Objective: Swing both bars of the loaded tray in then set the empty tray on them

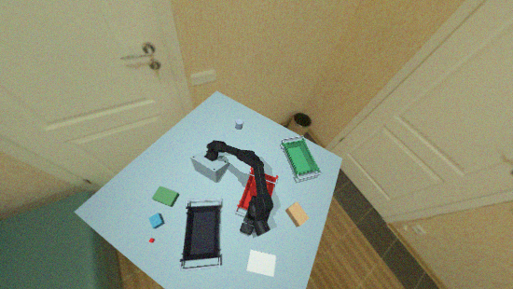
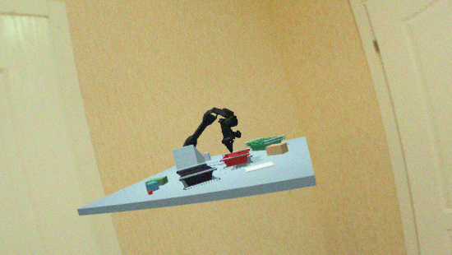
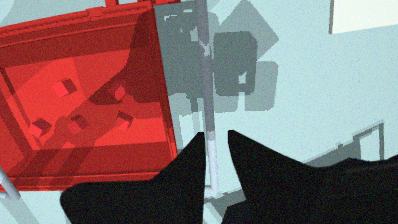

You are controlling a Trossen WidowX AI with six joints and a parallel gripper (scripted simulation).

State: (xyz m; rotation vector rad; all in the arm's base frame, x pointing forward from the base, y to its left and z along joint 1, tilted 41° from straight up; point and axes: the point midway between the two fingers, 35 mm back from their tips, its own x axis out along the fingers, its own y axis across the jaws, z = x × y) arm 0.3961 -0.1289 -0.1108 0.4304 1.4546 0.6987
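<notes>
Now: gripper tip 18 cm past the black tray, 19 cm to the left of it and 5 cm above it. Round my gripper tip: white plate 18 cm ahead, 16 cm to the right, 9 cm below; tan block 26 cm ahead, 18 cm to the left, 6 cm below; blue block 43 cm behind, 27 cm to the right, 7 cm below.
</notes>
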